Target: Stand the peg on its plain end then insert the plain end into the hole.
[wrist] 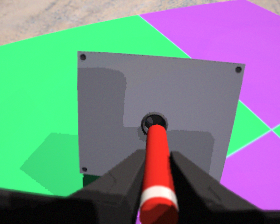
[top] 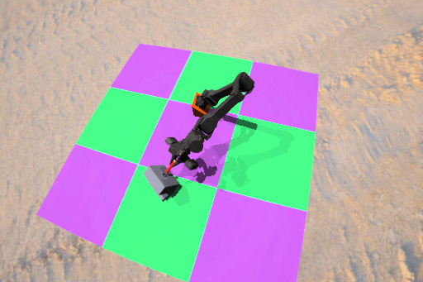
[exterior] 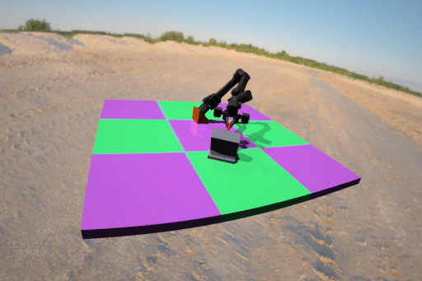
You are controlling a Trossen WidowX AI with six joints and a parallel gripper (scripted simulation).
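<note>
The grey sloped panel is 5 cm ahead of my gripper tip, 4 cm to the right of it and 5 cm below it. The rest, counted from my gripper tip: peg 1 cm behind, 1 cm to the left, 1 cm above.
</note>
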